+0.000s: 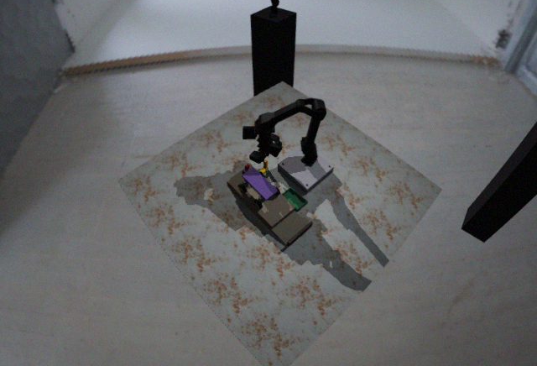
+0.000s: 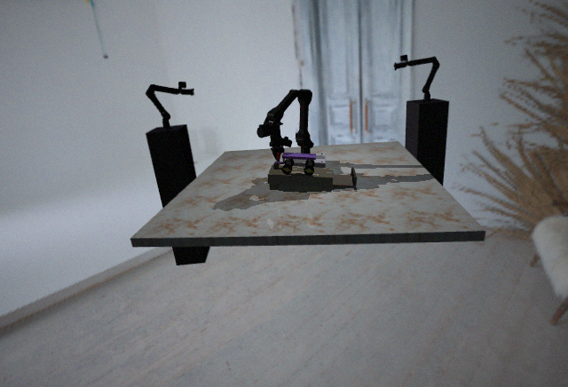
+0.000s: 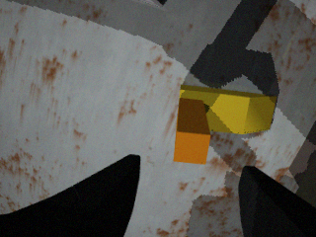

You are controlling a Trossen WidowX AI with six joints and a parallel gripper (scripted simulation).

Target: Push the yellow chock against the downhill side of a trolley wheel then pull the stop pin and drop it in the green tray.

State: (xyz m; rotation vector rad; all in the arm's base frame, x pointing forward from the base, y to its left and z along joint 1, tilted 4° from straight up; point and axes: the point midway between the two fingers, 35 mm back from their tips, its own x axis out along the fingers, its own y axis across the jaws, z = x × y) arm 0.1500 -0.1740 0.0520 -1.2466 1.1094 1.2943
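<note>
My gripper tip is 2 cm short of the yellow chock and 6 cm above it. The rest, counted from my gripper tip: ramp: 18 cm ahead, 11 cm to the left, 3 cm below; then red-headed stop pin: 14 cm ahead, 5 cm above; then purple-topped trolley: 17 cm ahead, 10 cm to the left, 3 cm above.
</note>
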